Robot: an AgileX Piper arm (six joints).
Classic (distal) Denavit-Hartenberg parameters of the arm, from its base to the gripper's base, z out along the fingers. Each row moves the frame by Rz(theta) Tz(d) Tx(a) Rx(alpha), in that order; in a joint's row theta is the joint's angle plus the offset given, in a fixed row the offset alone. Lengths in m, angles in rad.
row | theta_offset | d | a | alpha
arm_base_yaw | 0 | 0.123 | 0 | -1.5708
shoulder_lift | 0.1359 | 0 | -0.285 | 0
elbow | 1.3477 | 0 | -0.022 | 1.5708
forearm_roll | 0 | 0.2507 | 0 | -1.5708
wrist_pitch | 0 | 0 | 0 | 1.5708
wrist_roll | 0 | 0.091 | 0 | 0
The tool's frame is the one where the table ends.
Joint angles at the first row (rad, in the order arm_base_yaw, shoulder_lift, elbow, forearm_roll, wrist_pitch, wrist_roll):
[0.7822 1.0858 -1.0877 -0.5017 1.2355 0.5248]
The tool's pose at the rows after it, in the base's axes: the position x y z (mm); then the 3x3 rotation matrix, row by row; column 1 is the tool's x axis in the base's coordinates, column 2 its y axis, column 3 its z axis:
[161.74, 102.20, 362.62], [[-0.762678, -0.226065, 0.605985], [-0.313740, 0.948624, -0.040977], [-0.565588, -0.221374, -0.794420]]
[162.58, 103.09, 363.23], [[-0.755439, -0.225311, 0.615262], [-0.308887, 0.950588, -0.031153], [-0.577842, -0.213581, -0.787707]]
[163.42, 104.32, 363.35], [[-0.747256, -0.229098, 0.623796], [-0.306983, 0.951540, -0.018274], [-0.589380, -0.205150, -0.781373]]
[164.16, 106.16, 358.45], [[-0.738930, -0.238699, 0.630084], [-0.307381, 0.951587, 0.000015], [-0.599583, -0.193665, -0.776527]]
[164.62, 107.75, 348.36], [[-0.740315, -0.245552, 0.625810], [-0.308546, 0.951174, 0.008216], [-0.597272, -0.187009, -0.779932]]
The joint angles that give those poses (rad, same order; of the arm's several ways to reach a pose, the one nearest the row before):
[0.7823 1.0858 -1.0872 -0.5042 1.2355 0.5415]
[0.7823 1.0858 -1.0872 -0.5066 1.2206 0.5480]
[0.7822 1.0858 -1.0854 -0.5066 1.2023 0.5512]
[0.7823 1.0835 -1.0625 -0.5045 1.1651 0.5593]
[0.7823 1.0831 -1.0230 -0.5026 1.1281 0.5745]

